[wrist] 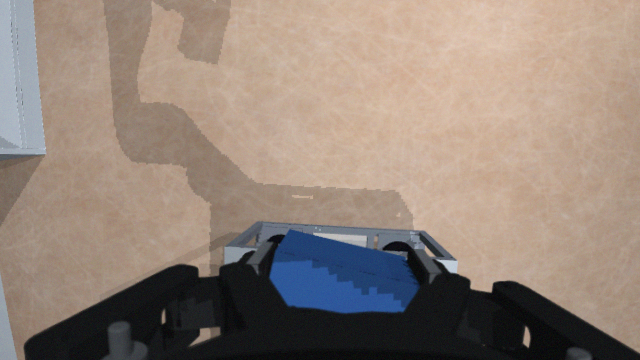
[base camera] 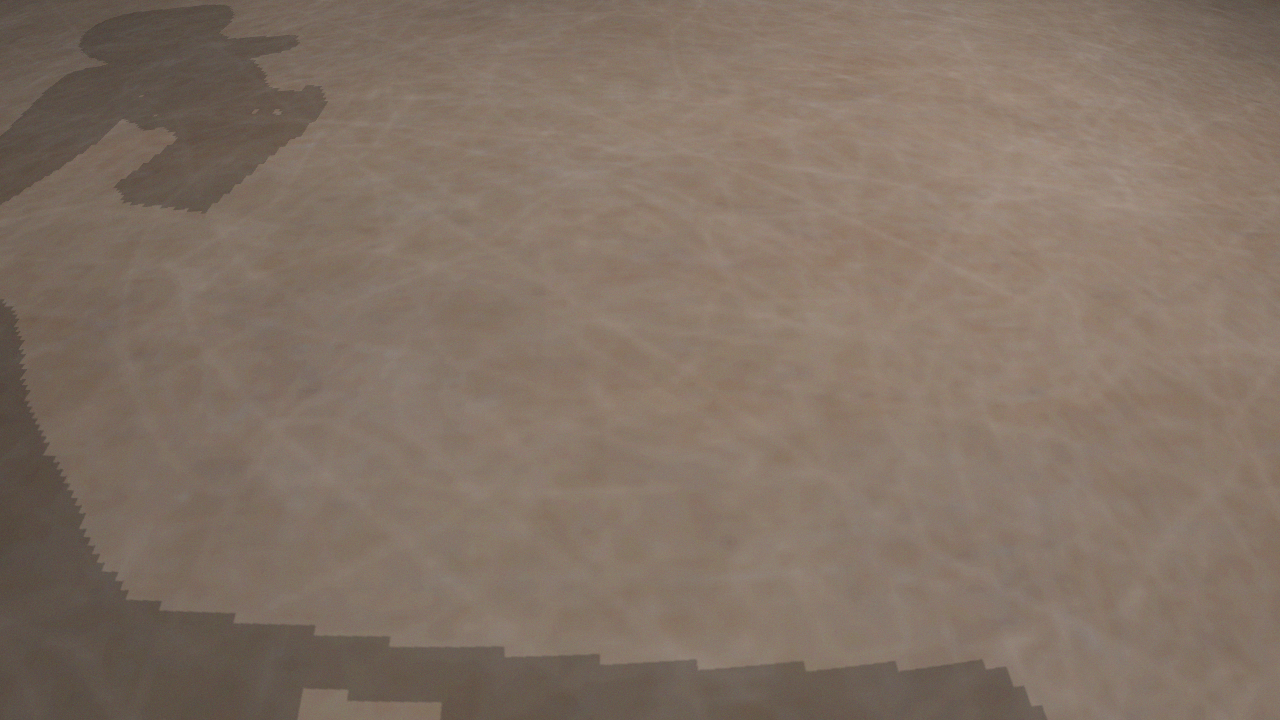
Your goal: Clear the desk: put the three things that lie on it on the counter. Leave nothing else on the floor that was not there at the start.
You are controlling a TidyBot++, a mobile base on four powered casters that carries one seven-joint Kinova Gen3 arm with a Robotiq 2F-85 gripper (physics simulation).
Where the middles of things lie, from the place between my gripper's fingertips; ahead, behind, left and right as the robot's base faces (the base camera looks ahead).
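The blue block [wrist: 309, 271] sits 10 mm above my hand, and I find it 10 mm to the left of my hand and 40 mm behind it as well.
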